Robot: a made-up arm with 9 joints. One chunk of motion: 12 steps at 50 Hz.
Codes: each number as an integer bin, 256 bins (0 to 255) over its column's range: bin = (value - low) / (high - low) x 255, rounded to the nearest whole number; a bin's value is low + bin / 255 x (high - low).
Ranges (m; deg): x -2.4..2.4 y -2.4..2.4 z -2.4..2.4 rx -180..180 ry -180..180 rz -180..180
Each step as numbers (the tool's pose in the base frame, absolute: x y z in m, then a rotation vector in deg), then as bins.
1 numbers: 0.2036 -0.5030 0.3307 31.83 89.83 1.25
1 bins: 138 101 145 150 191 128
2 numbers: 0.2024 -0.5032 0.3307 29.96 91.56 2.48
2 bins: 138 101 145 149 192 129
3 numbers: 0.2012 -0.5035 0.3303 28.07 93.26 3.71
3 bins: 138 101 145 147 194 130
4 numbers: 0.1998 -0.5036 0.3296 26.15 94.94 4.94
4 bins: 138 101 145 146 195 131
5 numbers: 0.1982 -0.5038 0.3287 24.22 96.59 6.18
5 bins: 138 101 145 145 196 132
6 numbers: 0.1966 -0.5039 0.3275 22.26 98.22 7.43
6 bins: 138 101 145 143 197 133
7 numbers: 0.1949 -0.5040 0.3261 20.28 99.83 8.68
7 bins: 138 101 145 142 198 134
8 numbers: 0.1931 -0.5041 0.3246 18.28 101.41 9.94
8 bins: 138 101 145 140 199 135
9 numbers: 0.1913 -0.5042 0.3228 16.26 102.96 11.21
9 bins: 138 101 145 139 200 135
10 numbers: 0.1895 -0.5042 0.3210 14.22 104.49 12.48
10 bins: 138 101 145 138 202 136
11 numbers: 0.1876 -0.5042 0.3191 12.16 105.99 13.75
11 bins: 137 101 144 136 203 137
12 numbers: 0.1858 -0.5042 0.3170 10.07 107.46 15.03
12 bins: 137 101 144 135 204 138
